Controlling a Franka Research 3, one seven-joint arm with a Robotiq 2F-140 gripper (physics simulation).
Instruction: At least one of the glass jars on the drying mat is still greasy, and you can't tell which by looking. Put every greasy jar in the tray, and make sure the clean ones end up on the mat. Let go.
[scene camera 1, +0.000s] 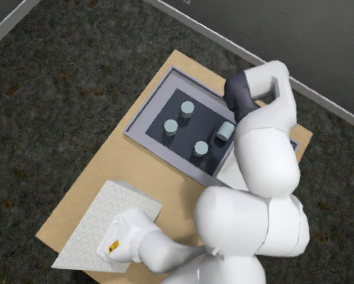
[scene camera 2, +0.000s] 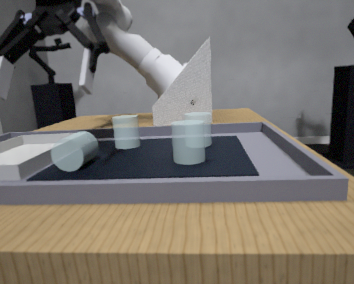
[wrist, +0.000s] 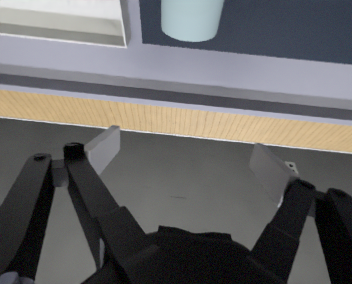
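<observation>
Three pale blue-green glass jars stand upright on the dark drying mat (scene camera 1: 207, 122) (scene camera 2: 145, 160) (wrist: 280, 30): a first jar (scene camera 1: 187, 109) (scene camera 2: 188, 145), a second jar (scene camera 1: 171, 127) (scene camera 2: 206, 131) behind it in scene camera 2, and a third jar (scene camera 1: 201, 148) (scene camera 2: 126, 132). A fourth jar (scene camera 1: 225, 131) (scene camera 2: 75, 151) (wrist: 191, 17) lies on its side at the mat's edge nearest the white tray (scene camera 1: 232, 172) (scene camera 2: 25, 162). My gripper (scene camera 2: 46, 75) (wrist: 186, 146) is wide open and empty, above and apart from the jars. The arm hides it and part of the tray in scene camera 1.
A shallow lilac-grey walled bin (scene camera 1: 167, 158) (scene camera 2: 200, 190) (wrist: 200, 67) surrounds the mat and the white tray on the wooden table (scene camera 1: 125, 165) (scene camera 2: 175, 225) (wrist: 175, 120). A white wedge-shaped block (scene camera 1: 92, 220) (scene camera 2: 185, 95) stands on the table beyond the bin, beside another white arm part (scene camera 1: 130, 235).
</observation>
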